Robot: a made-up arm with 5 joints. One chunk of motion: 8 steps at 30 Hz.
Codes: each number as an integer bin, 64 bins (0 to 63) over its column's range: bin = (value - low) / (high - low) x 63, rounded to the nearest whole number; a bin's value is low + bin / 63 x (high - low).
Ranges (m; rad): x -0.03..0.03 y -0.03..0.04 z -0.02..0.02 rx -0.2..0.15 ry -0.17..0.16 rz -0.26..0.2
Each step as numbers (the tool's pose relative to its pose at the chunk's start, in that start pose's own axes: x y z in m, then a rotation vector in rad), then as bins.
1 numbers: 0.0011 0.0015 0.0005 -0.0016 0.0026 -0.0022
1 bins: 33 28 32 36 33 35
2 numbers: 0.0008 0.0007 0.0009 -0.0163 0.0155 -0.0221
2 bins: 32 28 33 33 35 33
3 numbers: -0.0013 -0.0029 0.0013 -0.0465 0.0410 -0.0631
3 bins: 30 24 34 28 40 27
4 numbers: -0.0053 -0.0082 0.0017 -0.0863 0.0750 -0.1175
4 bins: 26 20 34 20 47 20
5 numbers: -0.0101 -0.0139 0.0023 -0.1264 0.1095 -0.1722
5 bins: 21 14 35 13 53 12
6 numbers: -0.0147 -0.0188 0.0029 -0.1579 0.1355 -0.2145
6 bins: 16 10 36 8 58 6
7 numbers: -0.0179 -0.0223 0.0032 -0.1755 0.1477 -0.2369
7 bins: 13 7 37 4 61 3
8 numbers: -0.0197 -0.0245 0.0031 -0.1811 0.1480 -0.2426
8 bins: 11 5 36 3 61 2
